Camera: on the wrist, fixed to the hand. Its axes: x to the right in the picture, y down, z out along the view.
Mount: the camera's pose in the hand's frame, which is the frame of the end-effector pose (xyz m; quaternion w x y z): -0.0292 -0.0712 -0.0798 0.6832 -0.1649 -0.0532 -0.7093
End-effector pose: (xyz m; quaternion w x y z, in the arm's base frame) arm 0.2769 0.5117 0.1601 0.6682 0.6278 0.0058 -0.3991
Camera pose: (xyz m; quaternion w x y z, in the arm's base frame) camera 0.2579 0.6020 0.0987 0.2773 0.2934 0.4796 -0.7791
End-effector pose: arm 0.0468 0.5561 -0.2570 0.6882 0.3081 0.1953 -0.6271
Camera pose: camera -0.0178 0.6295 -0.3092 0.0866 -0.0749 0.4188 -0.9008
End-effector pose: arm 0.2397 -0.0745 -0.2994 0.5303 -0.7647 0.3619 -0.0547
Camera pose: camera 0.2163 -0.1057 -0.1956 0.2167 -0.8696 -0.3144 -0.3132
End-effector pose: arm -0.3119 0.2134 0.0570 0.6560 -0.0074 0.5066 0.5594
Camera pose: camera -0.3074 0.1196 -0.0018 0.8708 -0.4428 0.2137 0.0008
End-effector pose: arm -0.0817 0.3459 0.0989 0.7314 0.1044 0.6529 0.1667
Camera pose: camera -0.1557 0.2639 0.0894 0.6699 -0.5036 0.4538 -0.3028
